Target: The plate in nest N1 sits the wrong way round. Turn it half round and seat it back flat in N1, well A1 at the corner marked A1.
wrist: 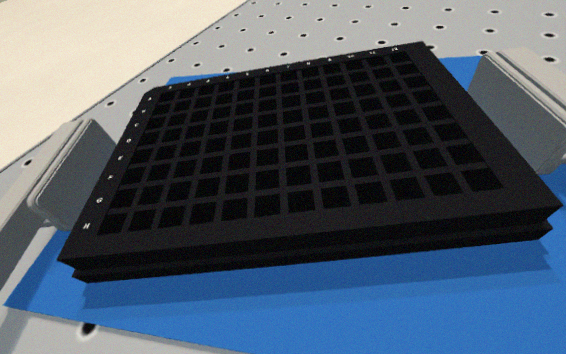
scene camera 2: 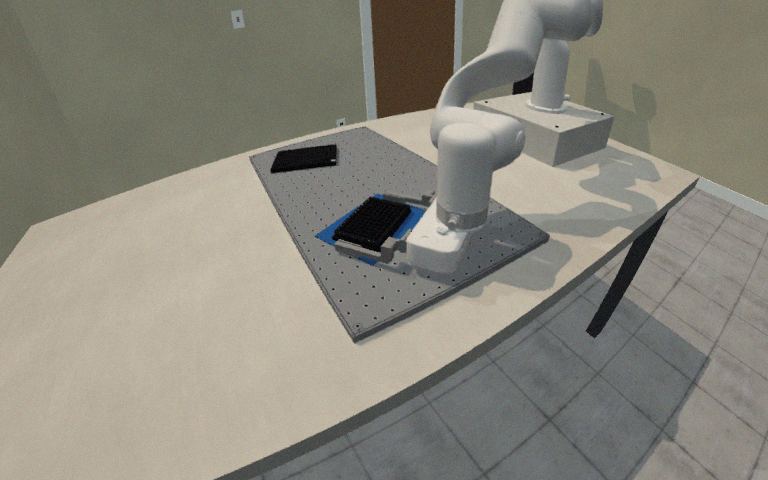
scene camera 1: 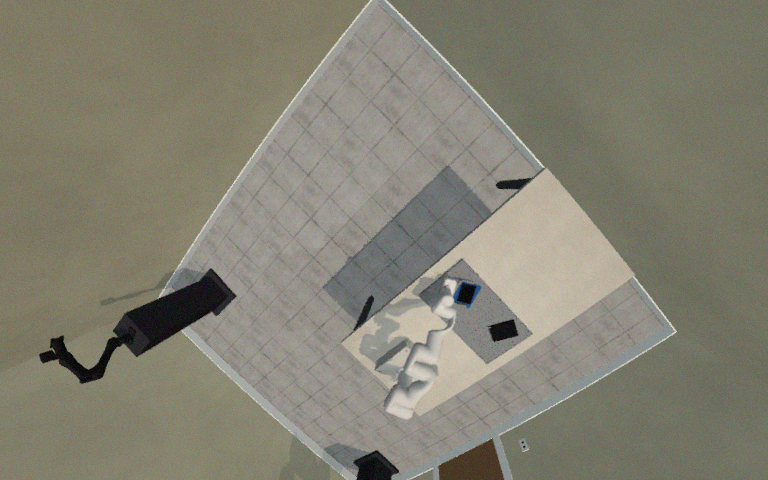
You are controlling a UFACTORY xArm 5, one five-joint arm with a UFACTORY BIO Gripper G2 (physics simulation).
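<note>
The black plate (scene camera 1: pixel 466 293) (scene camera 2: pixel 373 220) (wrist: pixel 280 130) lies on a blue base (scene camera 2: pixel 417 219) (wrist: pixel 350 300). Its grid of wells faces up. In the wrist view its row letters run down the left edge from A to H, its numbers run along the far edge, and its A1 corner is at the far left. No N1 or corner mark on the base is readable. My gripper (scene camera 2: pixel 361 221) (wrist: pixel 297 140) is open, low around the plate, with one finger beyond each short end. In the wrist view a gap shows beside the left finger; contact at the right one is unclear.
A second flat black object (scene camera 1: pixel 503 330) (scene camera 2: pixel 305 157) with a small white label lies near the far end of the grey perforated board (scene camera 1: pixel 487 348) (scene camera 2: pixel 385 300). The arm's box-shaped base (scene camera 2: pixel 577 138) stands on the table (scene camera 2: pixel 169 339) beyond the board.
</note>
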